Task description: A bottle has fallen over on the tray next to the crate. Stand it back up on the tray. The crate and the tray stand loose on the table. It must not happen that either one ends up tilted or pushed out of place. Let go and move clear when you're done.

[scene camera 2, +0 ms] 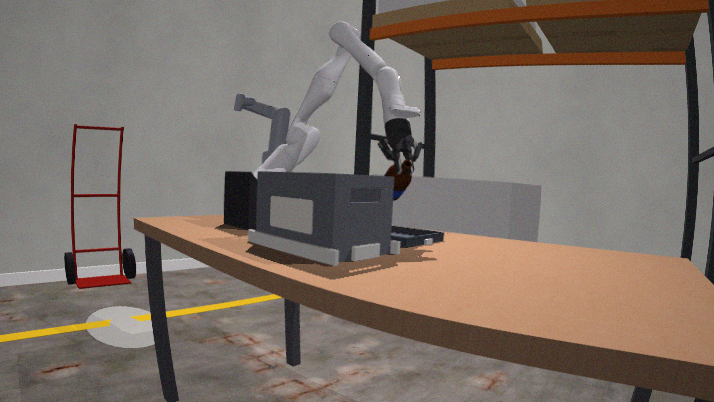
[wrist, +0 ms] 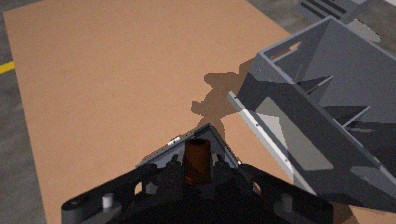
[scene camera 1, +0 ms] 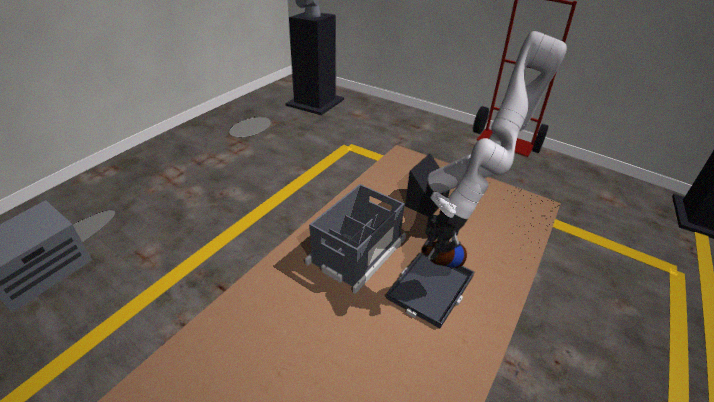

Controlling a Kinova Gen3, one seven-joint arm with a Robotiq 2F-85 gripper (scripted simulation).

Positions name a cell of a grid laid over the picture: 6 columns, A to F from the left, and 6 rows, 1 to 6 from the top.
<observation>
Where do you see a grey crate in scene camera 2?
C4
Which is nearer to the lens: the bottle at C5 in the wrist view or the grey crate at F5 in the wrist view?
The bottle.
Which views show my gripper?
Scene camera 2, the wrist view and scene camera 1: all of them.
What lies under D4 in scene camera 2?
A tray.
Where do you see a tray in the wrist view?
D4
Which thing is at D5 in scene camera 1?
A tray.
</observation>
